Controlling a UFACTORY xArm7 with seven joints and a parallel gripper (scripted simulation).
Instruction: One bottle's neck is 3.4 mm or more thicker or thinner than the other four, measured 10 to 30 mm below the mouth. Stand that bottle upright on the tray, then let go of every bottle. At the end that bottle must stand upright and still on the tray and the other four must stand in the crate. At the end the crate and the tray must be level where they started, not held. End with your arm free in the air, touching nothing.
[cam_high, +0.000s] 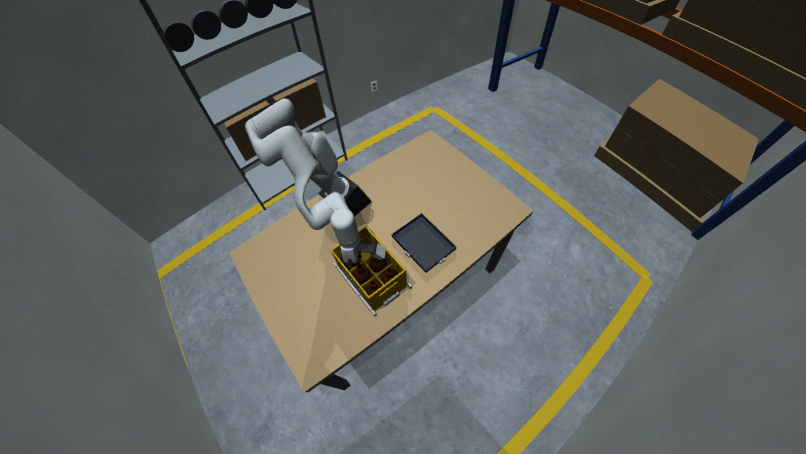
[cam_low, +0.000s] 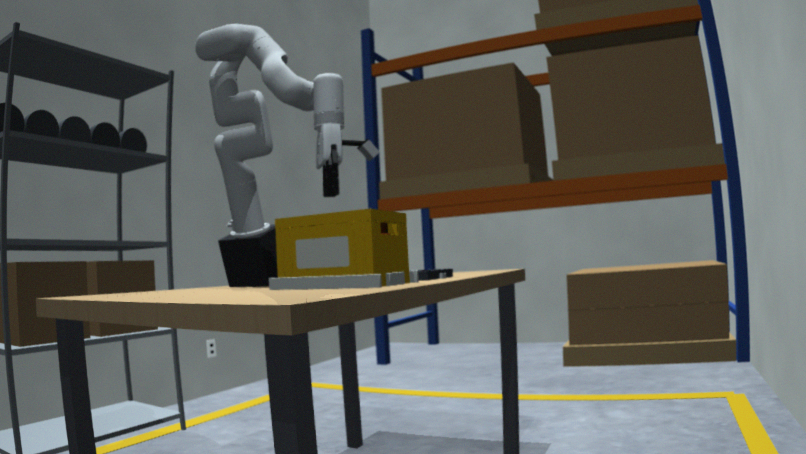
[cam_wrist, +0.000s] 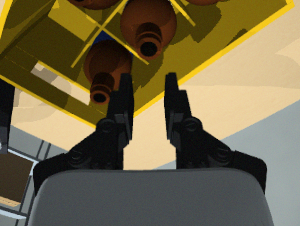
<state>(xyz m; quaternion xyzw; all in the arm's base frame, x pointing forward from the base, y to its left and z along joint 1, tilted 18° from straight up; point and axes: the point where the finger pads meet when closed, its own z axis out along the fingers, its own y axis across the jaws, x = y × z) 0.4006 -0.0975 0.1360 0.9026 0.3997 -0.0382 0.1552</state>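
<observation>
My hand is 40 mm to the right of the crate and 160 mm above it. The rest, counted from my hand: tray (340 mm to the left, 230 mm below); then bottle (80 mm ahead, 90 mm to the left, 160 mm below).
</observation>
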